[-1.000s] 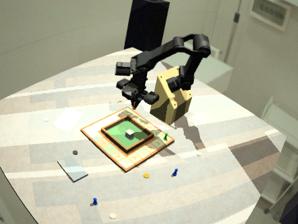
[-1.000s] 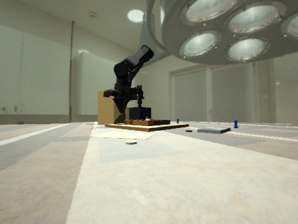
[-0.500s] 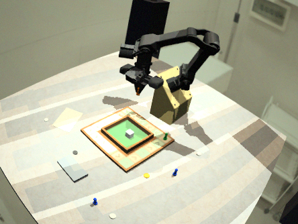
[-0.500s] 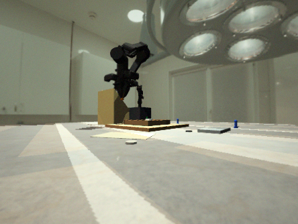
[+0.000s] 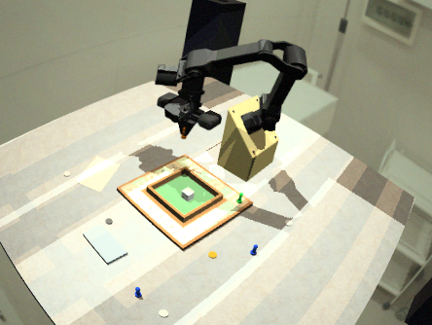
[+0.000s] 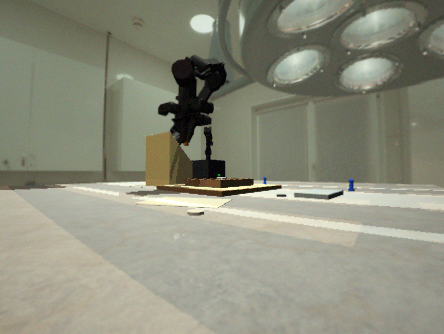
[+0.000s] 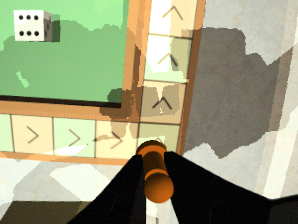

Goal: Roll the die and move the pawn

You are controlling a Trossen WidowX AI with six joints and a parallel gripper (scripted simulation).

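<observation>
The white die is 6 cm ahead of my gripper tip, 10 cm to the left of it and 12 cm below it. Round my gripper tip: green pawn: 4 cm behind, 20 cm to the left, 12 cm below; orange pawn: 1 cm above; green tray: 6 cm ahead, 8 cm to the left, 14 cm below.
</observation>
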